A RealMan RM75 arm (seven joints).
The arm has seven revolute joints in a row. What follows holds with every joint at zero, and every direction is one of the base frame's. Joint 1 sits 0.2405 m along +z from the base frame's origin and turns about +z. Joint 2 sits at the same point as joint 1 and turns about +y. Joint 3 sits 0.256 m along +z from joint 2 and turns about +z. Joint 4 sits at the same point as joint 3 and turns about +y. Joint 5 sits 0.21 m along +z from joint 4 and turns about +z. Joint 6 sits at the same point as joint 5 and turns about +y. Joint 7 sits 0.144 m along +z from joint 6 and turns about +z. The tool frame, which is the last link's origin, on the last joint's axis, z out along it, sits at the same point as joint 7; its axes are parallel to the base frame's.
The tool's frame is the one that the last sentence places.
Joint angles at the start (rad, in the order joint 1, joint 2, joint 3, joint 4, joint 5, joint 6, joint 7):
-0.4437, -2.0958, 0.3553, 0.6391, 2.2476, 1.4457, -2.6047
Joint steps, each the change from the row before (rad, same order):
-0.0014, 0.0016, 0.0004, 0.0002, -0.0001, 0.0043, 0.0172
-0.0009, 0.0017, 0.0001, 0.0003, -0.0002, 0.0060, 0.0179
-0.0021, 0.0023, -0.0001, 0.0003, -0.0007, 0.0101, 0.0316
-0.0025, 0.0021, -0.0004, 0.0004, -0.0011, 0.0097, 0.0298
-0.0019, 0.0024, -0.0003, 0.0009, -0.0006, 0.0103, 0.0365
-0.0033, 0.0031, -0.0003, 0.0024, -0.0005, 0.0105, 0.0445
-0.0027, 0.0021, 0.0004, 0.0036, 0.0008, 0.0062, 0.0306
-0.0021, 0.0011, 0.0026, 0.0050, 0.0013, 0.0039, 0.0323
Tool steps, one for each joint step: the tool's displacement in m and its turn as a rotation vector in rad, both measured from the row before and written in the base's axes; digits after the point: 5 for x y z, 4 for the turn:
0.00063, 0.00032, 0.00059, 0.0014, 0.0085, -0.0180
0.00065, 0.00005, 0.00066, 0.0011, 0.0077, -0.0189
0.00139, 0.00023, 0.00088, 0.0024, 0.0127, -0.0335
0.00152, 0.00041, 0.00089, 0.0030, 0.0114, -0.0322
0.00130, 0.00018, 0.00107, 0.0042, 0.0155, -0.0376
0.00158, 0.00081, 0.00170, 0.0071, 0.0214, -0.0461
0.00104, 0.00085, 0.00144, 0.0053, 0.0177, -0.0324
0.00088, 0.00080, 0.00108, 0.0053, 0.0212, -0.0334

